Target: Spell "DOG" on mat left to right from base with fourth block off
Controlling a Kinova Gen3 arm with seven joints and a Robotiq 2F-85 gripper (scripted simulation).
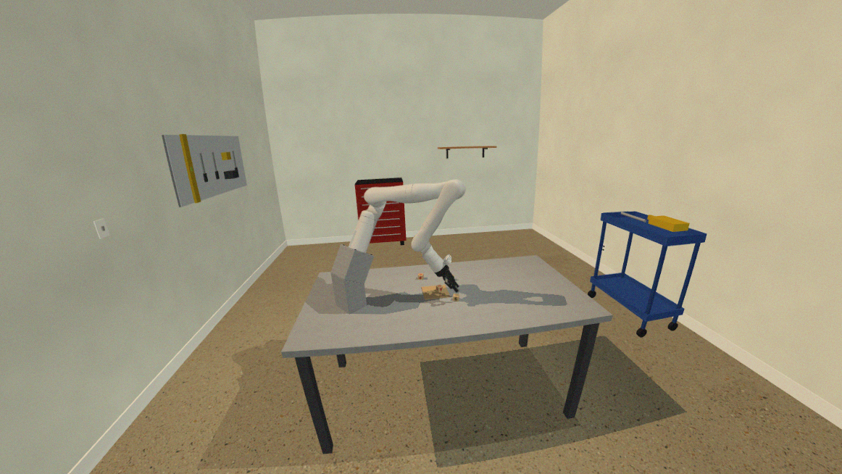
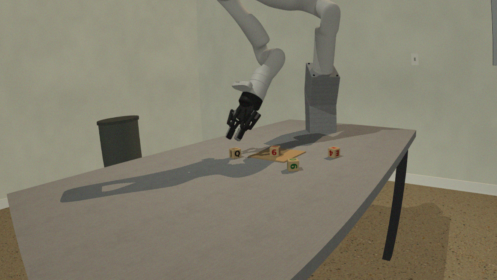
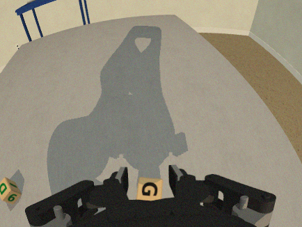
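Now: the G block 60 mm below my hand. Also, from my hand: O block (100 mm to the left, 80 mm behind, 60 mm below); then tan mat (100 mm behind, 90 mm to the left, 70 mm below); then D block (230 mm to the left, 60 mm below).
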